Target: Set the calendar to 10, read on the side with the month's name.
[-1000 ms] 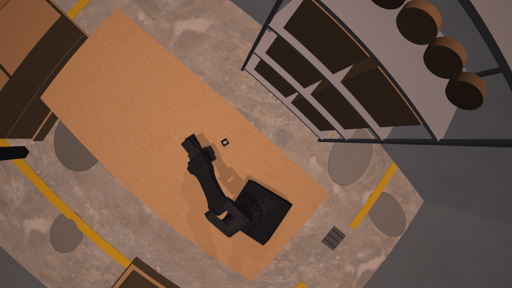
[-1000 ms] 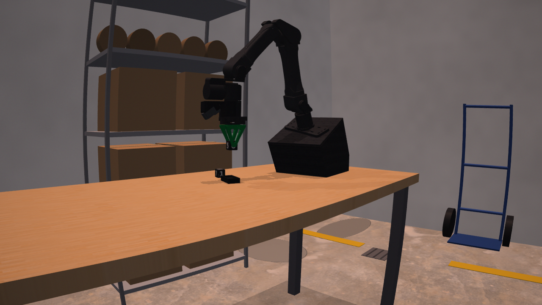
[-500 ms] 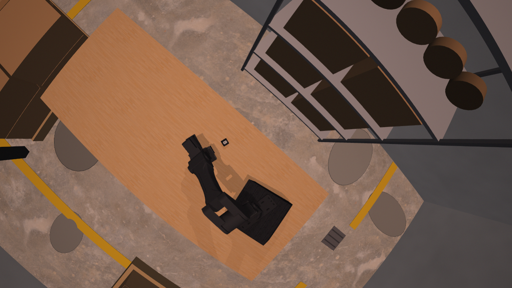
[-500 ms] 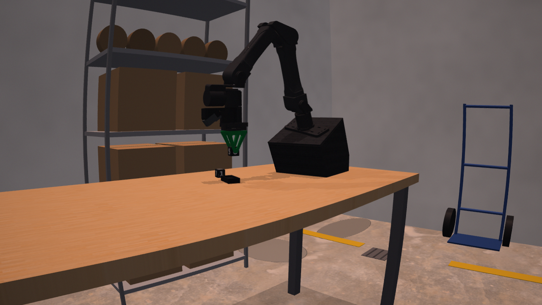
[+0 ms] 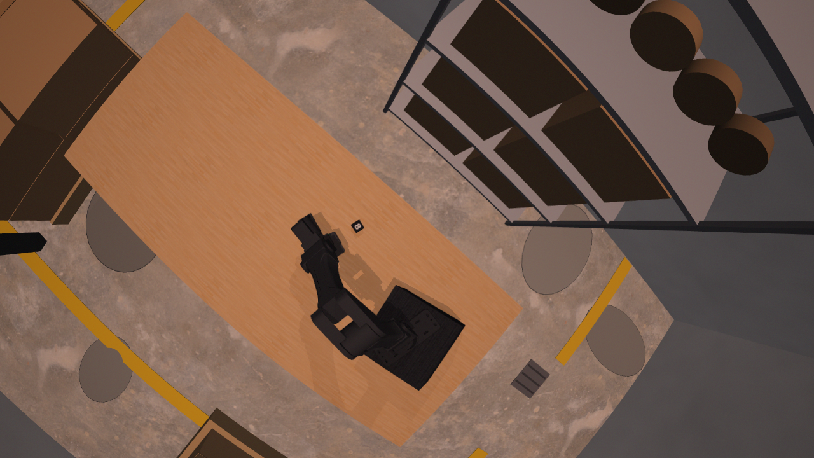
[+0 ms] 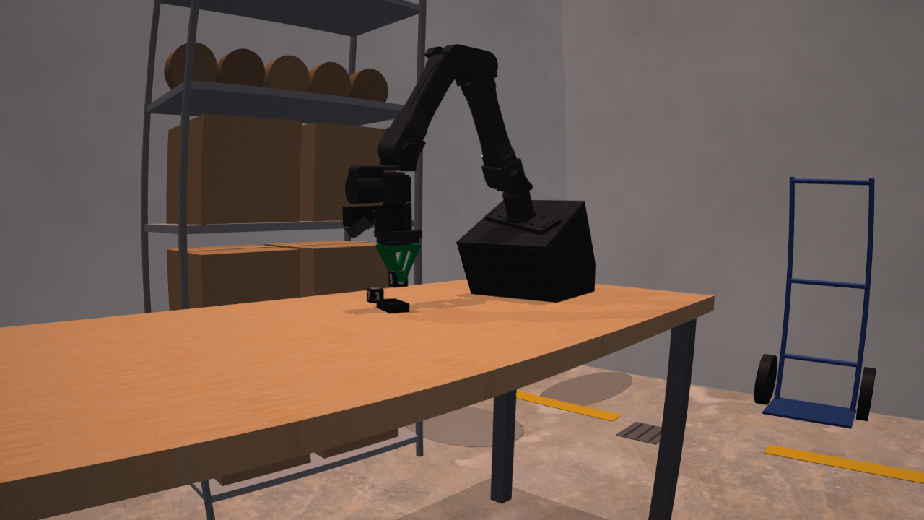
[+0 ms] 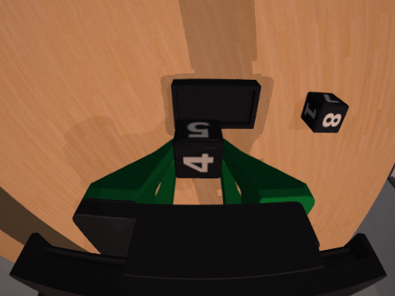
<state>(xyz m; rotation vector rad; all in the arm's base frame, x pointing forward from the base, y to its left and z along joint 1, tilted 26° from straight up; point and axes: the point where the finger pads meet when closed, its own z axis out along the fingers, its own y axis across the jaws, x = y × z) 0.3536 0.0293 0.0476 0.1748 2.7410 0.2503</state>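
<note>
The black tray lies 6 cm below my hand, 2 cm to the right of it and 1 cm ahead of it.
</note>
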